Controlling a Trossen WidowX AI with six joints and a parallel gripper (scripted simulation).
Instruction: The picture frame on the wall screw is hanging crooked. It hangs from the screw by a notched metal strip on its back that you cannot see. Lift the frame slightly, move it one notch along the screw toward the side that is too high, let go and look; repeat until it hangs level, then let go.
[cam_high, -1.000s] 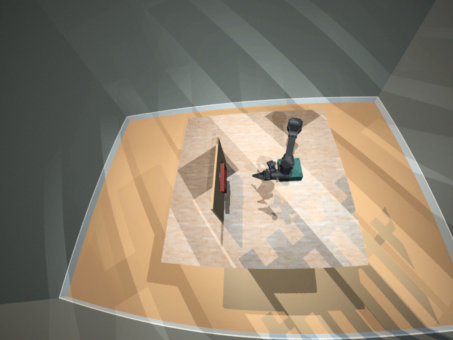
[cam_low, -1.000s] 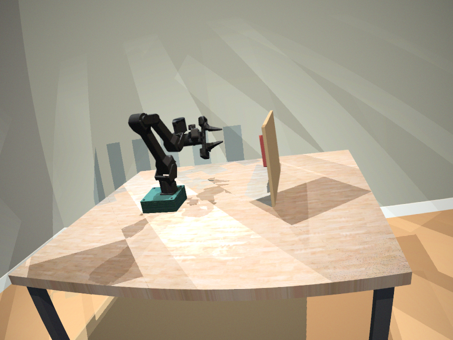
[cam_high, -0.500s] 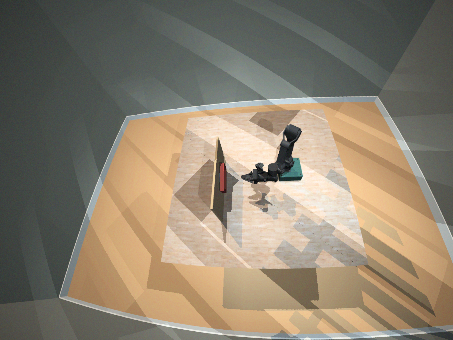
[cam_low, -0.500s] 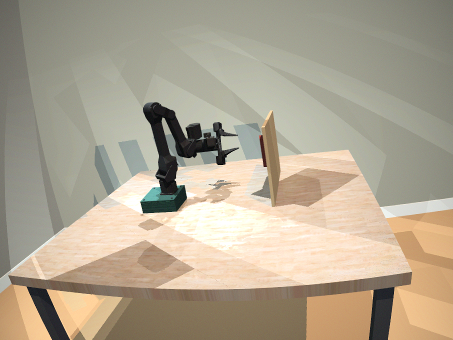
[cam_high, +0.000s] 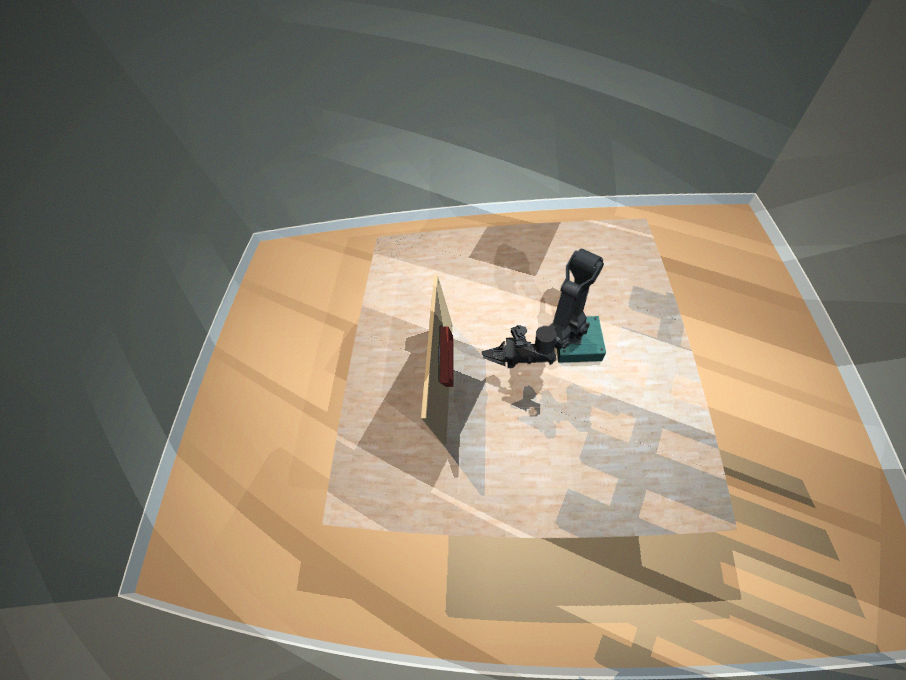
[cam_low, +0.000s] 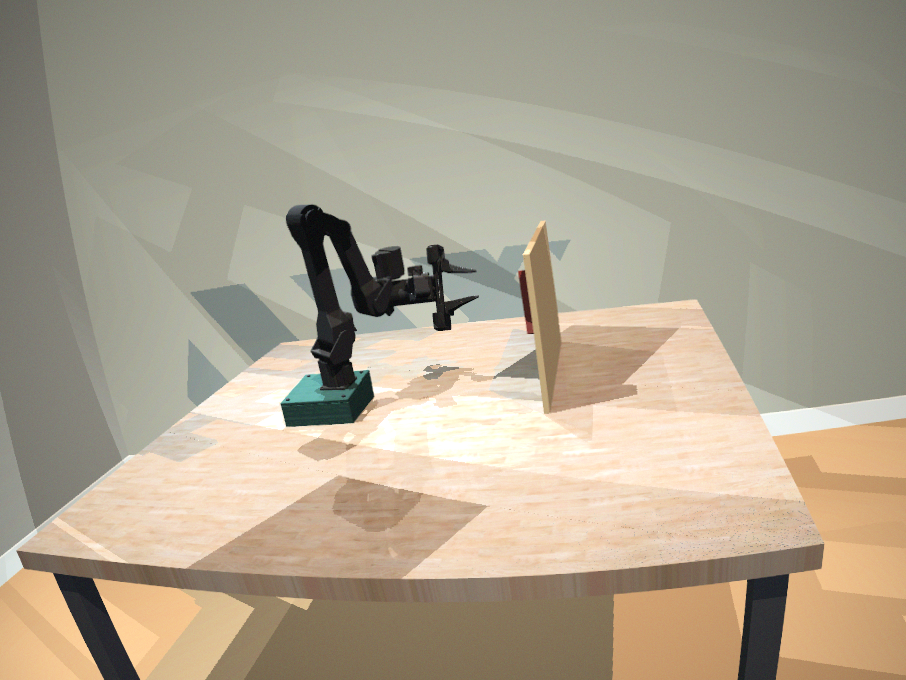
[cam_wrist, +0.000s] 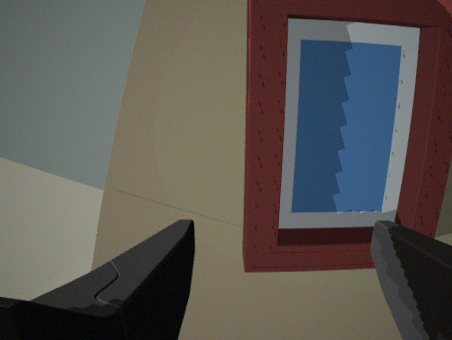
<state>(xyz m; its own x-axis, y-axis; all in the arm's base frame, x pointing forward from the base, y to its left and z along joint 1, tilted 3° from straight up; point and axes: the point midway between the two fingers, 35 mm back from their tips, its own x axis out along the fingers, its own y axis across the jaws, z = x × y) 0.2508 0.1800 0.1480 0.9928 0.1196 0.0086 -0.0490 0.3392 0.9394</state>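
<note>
My gripper tip is 13 cm short of the picture frame and 5 cm above it. Also, from my gripper tip: wall panel 14 cm ahead, 6 cm below.
</note>
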